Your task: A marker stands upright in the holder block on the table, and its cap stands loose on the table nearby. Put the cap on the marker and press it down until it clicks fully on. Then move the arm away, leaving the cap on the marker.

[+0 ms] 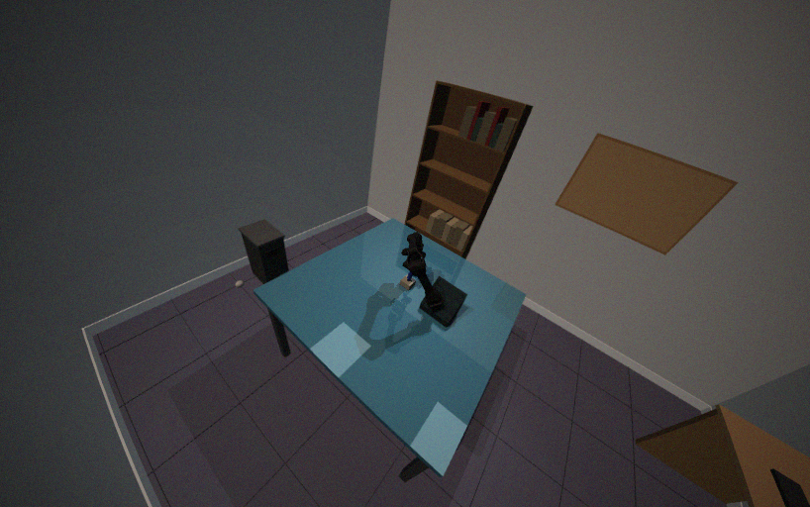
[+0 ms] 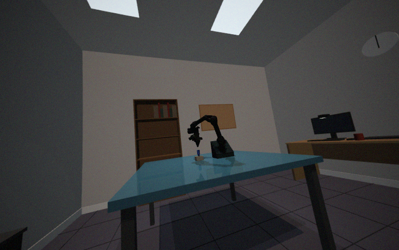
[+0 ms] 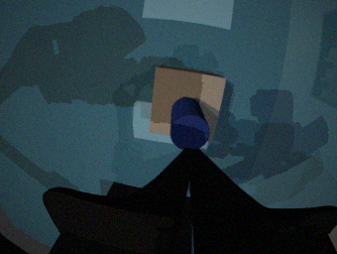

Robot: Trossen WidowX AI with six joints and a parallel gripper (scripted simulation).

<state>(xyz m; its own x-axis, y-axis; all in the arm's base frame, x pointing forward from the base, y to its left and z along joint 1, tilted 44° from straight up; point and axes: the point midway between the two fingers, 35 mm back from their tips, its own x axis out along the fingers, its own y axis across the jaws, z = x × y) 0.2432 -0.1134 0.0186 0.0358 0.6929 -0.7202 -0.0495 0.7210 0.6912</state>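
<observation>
Now: gripper tip 6 cm above the blue marker cap. Round my gripper tip: holder block 12 cm below.
</observation>
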